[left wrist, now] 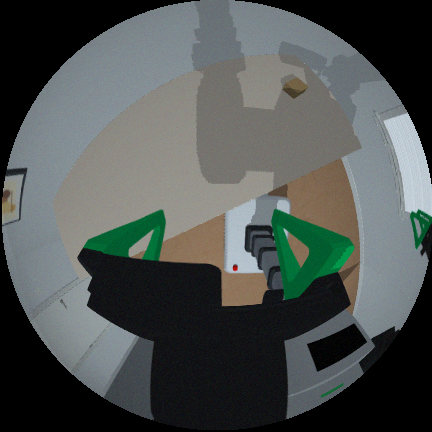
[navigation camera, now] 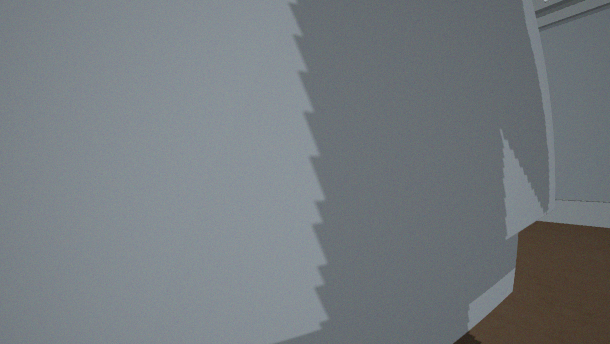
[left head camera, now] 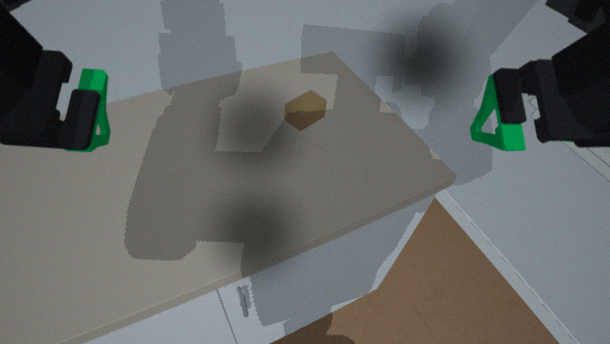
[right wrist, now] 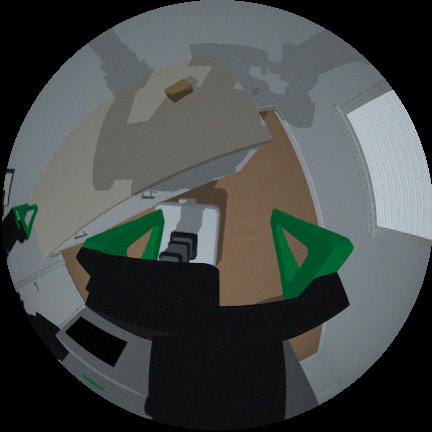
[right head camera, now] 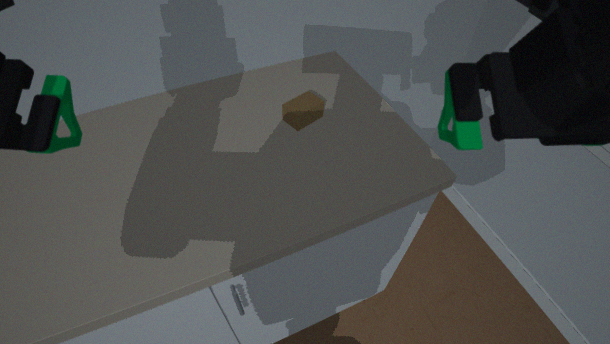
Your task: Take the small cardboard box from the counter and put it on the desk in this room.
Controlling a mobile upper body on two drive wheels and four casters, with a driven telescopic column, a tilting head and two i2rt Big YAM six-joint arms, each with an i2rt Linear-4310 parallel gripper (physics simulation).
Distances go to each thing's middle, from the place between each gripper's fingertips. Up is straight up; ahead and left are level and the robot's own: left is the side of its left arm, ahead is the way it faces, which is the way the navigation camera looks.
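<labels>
The small brown cardboard box (right head camera: 303, 110) is well below my right hand, a long way ahead of it and a good way to the left of it.
As for my left hand, it's far above the box, well short of it and a long way to the left of it.
</labels>
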